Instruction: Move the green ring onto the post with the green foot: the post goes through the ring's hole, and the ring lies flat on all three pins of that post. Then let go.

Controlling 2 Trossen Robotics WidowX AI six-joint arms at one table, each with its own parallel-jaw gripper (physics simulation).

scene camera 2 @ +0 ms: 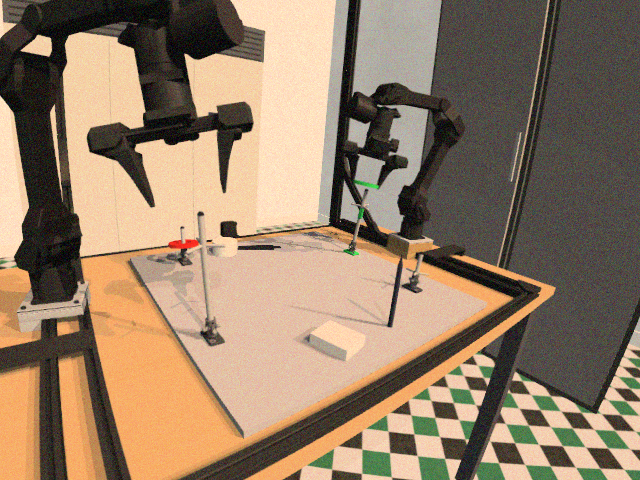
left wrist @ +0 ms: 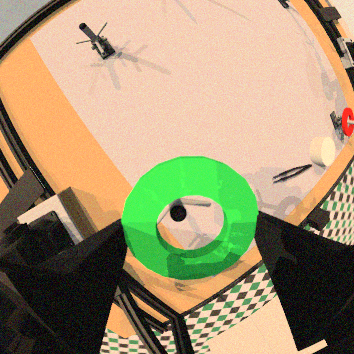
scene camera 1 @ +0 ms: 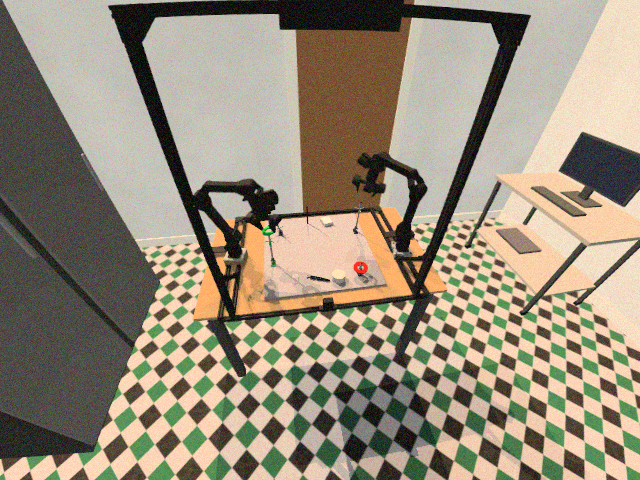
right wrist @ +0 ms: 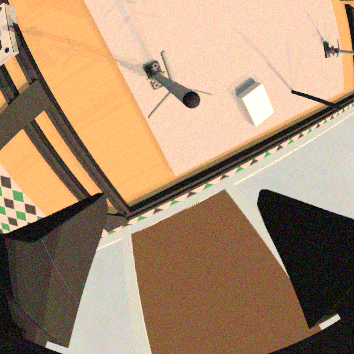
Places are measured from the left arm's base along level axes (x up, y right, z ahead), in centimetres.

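Pixels of known places: left gripper, between the fingertips: [scene camera 2: 365, 185] [left wrist: 190, 223] [scene camera 1: 269, 231]; right gripper, between the fingertips: [scene camera 2: 188, 200] [scene camera 1: 364, 194] [right wrist: 184, 199]; left arm's base, origin of its link: [scene camera 2: 411, 236] [left wrist: 50, 234] [scene camera 1: 235, 253]; right arm's base, origin of its link: [scene camera 2: 55, 294] [left wrist: 351, 50] [scene camera 1: 402, 248].
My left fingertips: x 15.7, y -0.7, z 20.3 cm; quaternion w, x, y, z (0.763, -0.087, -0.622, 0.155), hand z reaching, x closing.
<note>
Ahead of a thing's pixels: the offset from my left fingertips to its top centre. "*": to the spot under its first point.
My left gripper [scene camera 1: 267, 227] [scene camera 2: 367, 182] [left wrist: 190, 223] is shut on the green ring {dx +1.5, dy -0.1, dz +0.0 cm} [scene camera 1: 267, 234] [scene camera 2: 366, 184] [left wrist: 190, 175], one finger at each side of it. The ring is nearly level, just above the top of the post with the green foot {* dx -10.6, dy +1.4, dz +0.2 cm} [scene camera 1: 271, 249] [scene camera 2: 356, 228]. In the left wrist view the dark top of this post {* dx -0.7, dy -0.5, dz -0.4 cm} [left wrist: 178, 213] shows inside the ring's hole, left of its centre. The three pins sit a little below the post's top, with a green band under them. My right gripper [scene camera 1: 369, 190] [scene camera 2: 188, 199] [right wrist: 184, 199] is open and empty, high over the table.
A red ring {dx -14.5, dy +6.8, dz +46.1 cm} [scene camera 2: 175, 244] sits on a short post, near a white cylinder [scene camera 1: 338, 277] [scene camera 2: 224, 246] and black tweezers {dx -19.0, dy +11.5, dz +25.0 cm} [scene camera 1: 318, 279]. A tall bare post {* dx -10.1, dy -29.0, dz +46.4 cm} [scene camera 2: 205, 284], a white block {dx -18.0, dy -36.4, dz +27.3 cm} [scene camera 2: 337, 339], an upright dark rod {dx -6.0, dy -34.8, dz +15.2 cm} [scene camera 2: 395, 294] and another short post {* dx -14.9, dy -23.3, dz -0.8 cm} [scene camera 2: 417, 268] also stand on the board.
</note>
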